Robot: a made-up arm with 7 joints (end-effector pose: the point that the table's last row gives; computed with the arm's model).
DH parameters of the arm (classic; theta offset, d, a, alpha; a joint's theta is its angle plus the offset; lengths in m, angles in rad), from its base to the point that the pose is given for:
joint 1: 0 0.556 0 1.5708
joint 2: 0 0.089 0 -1.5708
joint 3: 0 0.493 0.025 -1.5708
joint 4: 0 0.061 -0.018 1.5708
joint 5: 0 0.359 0 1.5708
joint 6: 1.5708 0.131 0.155 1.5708
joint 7: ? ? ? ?
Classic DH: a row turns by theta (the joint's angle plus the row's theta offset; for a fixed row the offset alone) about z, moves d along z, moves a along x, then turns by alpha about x.
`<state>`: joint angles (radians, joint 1 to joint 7).
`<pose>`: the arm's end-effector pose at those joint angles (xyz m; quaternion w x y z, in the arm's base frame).
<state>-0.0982 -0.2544 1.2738 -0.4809 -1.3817 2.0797 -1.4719</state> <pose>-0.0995 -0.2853 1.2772 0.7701 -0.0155 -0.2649 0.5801</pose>
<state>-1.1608 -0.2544 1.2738 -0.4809 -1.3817 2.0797 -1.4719</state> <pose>-0.2976 -0.0519 1.2772 0.9579 -0.1475 -0.2205 0.1100</pose>
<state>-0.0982 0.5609 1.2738 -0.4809 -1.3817 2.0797 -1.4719</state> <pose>-0.5997 -0.2360 0.9988 0.6019 -0.2730 -0.5245 0.5368</pose>
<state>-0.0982 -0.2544 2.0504 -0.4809 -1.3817 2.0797 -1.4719</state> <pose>0.0963 -0.4218 1.2230 0.4992 0.1503 -0.3130 0.7938</pose>
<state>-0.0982 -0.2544 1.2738 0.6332 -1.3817 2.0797 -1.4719</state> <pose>0.0652 0.0177 1.4068 0.6261 -0.2256 0.2024 0.7185</pose>
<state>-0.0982 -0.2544 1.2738 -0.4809 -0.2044 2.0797 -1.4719</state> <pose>0.0884 -0.3788 1.2199 0.2875 -0.0057 -0.4356 0.8530</pose>
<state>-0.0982 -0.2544 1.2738 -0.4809 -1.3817 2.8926 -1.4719</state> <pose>-0.0201 -0.2652 1.1845 0.7116 -0.3398 -0.4415 0.4280</pose>
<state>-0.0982 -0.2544 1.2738 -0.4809 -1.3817 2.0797 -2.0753</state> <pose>-0.0995 -0.2853 1.2772 0.9077 0.0639 -0.2575 0.3251</pose>
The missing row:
joint 7: 0 0.021 0 0
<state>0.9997 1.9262 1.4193 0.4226 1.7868 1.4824 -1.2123</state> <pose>-0.6030 -0.5410 0.3802 0.5359 0.6529 -0.4954 -0.2028</pose>
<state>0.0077 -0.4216 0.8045 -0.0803 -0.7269 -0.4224 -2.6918</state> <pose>0.4264 -0.1909 1.4392 0.3613 0.1948 0.9022 0.1325</pose>
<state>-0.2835 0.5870 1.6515 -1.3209 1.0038 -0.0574 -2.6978</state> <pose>-0.5187 -0.4047 1.1707 0.4114 -0.7052 -0.1703 0.5518</pose>
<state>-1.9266 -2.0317 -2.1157 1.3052 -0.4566 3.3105 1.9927</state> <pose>-0.4325 -0.5002 0.4215 0.1843 0.6332 -0.7329 0.1673</pose>
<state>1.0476 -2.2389 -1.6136 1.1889 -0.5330 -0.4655 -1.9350</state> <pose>0.7884 0.2476 0.2248 0.4154 0.2183 0.0585 -0.8811</pose>
